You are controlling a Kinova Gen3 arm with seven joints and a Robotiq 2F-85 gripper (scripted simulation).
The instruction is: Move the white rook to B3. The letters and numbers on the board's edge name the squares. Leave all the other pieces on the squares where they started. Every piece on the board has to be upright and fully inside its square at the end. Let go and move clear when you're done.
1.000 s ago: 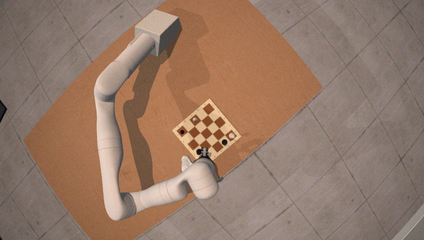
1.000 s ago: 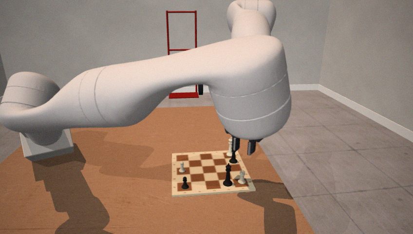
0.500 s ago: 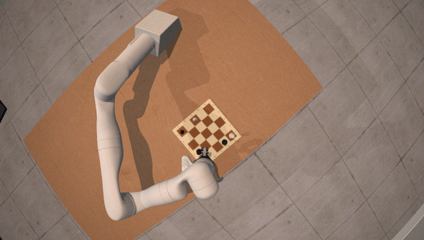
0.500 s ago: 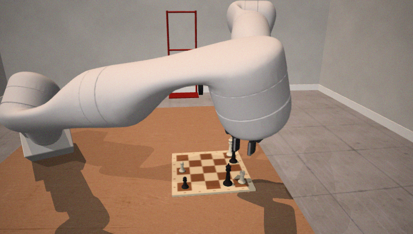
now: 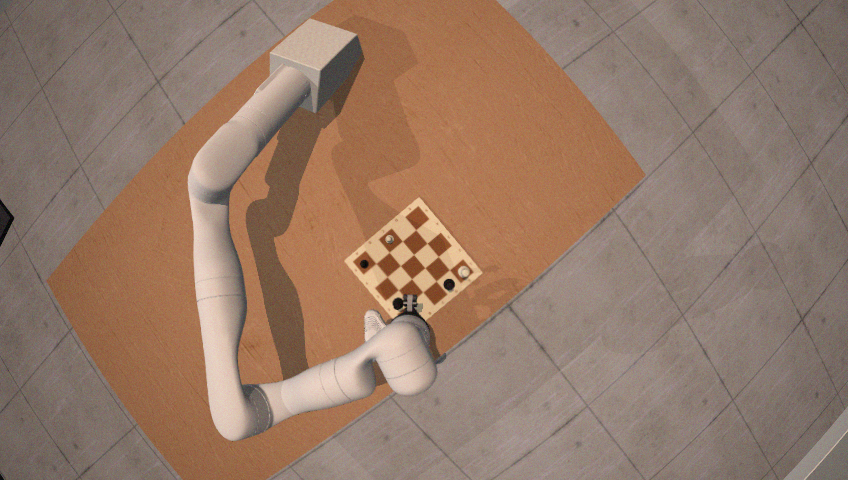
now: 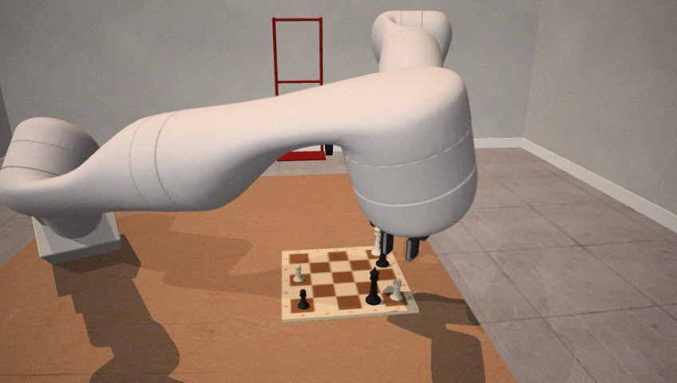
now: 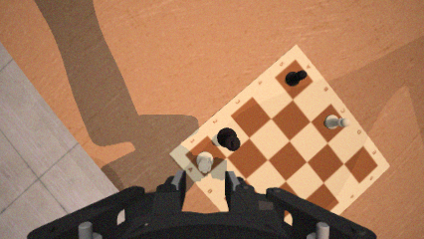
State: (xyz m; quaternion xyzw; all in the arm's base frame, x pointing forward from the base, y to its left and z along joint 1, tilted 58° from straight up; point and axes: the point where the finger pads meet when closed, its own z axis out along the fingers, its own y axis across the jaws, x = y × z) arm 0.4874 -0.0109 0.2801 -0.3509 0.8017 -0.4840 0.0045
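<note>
My hand is 8 cm above the white rook. The rest, counted from my hand: tall white piece 3 cm ahead, 15 cm to the left, 7 cm below; then small chessboard 6 cm behind, 9 cm to the left, 10 cm below; then tall black piece 4 cm behind, 7 cm below.
</note>
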